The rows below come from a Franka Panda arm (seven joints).
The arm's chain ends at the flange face. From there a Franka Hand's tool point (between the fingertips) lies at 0.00 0.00 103.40 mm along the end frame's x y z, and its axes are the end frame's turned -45 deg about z.
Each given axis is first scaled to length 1.
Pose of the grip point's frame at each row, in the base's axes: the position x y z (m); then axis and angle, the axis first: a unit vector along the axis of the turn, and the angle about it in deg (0 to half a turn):
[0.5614 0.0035 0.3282 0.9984 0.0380 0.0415 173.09]
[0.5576 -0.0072 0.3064 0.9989 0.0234 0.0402 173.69]
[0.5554 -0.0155 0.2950 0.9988 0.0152 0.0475 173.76]
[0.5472 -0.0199 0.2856 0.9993 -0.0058 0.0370 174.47]
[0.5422 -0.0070 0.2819 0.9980 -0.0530 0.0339 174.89]
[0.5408 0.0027 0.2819 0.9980 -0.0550 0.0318 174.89]
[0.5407 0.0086 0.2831 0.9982 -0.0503 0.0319 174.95]
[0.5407 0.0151 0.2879 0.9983 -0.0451 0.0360 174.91]
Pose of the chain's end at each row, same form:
[0.5524 0.0156 0.4305 0.9360 -0.3466 0.0614 175.44]
[0.5491 0.0040 0.4088 0.9310 -0.3603 0.0582 175.93]
[0.5454 -0.0044 0.3973 0.9276 -0.3678 0.0647 176.32]
[0.5396 -0.0099 0.3882 0.9204 -0.3875 0.0526 176.51]
[0.5357 0.0026 0.3847 0.9012 -0.4306 0.0484 176.77]
[0.5348 0.0123 0.3847 0.9004 -0.4325 0.0464 176.67]
[0.5346 0.0180 0.3859 0.9025 -0.4282 0.0463 176.73]
[0.5337 0.0246 0.3906 0.9045 -0.4235 0.0502 176.88]

